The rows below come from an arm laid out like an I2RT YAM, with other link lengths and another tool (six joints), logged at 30 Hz.
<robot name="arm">
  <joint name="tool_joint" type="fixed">
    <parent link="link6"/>
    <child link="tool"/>
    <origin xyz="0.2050 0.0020 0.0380" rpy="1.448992 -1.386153 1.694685"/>
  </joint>
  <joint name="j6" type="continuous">
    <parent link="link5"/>
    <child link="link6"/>
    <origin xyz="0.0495 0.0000 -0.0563" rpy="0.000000 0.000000 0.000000"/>
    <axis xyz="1 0 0"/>
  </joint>
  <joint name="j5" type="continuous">
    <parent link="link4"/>
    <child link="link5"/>
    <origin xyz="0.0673 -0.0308 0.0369" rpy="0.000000 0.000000 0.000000"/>
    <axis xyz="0 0 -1"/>
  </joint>
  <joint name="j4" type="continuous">
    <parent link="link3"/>
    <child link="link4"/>
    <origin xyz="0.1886 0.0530 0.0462" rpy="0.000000 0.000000 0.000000"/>
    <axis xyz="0 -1 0"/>
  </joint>
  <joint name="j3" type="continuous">
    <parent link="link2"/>
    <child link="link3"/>
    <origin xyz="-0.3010 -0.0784 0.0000" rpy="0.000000 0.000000 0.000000"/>
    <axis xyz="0 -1 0"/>
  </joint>
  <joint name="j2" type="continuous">
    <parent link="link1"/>
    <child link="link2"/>
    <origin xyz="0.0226 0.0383 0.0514" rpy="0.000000 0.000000 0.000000"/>
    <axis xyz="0 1 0"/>
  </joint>
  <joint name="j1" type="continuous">
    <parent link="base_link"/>
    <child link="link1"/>
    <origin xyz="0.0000 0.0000 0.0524" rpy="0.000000 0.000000 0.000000"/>
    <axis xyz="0 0 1"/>
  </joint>
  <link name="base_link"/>
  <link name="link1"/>
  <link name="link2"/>
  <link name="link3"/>
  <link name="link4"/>
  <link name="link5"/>
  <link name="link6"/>
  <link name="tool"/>
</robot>
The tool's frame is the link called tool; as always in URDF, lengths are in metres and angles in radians. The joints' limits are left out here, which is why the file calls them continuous.
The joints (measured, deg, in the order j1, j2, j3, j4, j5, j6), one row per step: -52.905, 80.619, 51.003, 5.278, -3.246, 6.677; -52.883, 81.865, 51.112, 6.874, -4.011, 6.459; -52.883, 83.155, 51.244, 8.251, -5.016, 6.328; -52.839, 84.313, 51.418, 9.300, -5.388, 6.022; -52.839, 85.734, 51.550, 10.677, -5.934, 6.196; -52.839, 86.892, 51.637, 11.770, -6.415, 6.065; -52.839, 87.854, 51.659, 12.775, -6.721, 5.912; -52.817, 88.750, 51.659, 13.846, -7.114, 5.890; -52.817, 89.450, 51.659, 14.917, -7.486, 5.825; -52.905, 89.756, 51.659, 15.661, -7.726, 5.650
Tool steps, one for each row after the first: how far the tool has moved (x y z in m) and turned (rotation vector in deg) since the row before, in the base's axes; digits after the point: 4 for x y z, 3 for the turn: 0.0067, -0.0026, -0.0002, -0.308, -0.376, 0.809; 0.0070, -0.0018, -0.0016, -0.011, -0.366, 0.972; 0.0048, -0.0026, -0.0021, -0.152, 0.048, 0.507; 0.0054, -0.0033, -0.0029, 0.171, -0.343, 0.431; 0.0046, -0.0023, -0.0028, 0.015, -0.079, 0.493; 0.0035, -0.0022, -0.0023, -0.076, -0.036, 0.341; 0.0038, -0.0018, -0.0017, -0.060, -0.215, 0.392; 0.0033, -0.0016, -0.0001, -0.250, -0.298, 0.368; 0.0015, -0.0013, 0.0014, -0.408, -0.225, 0.200
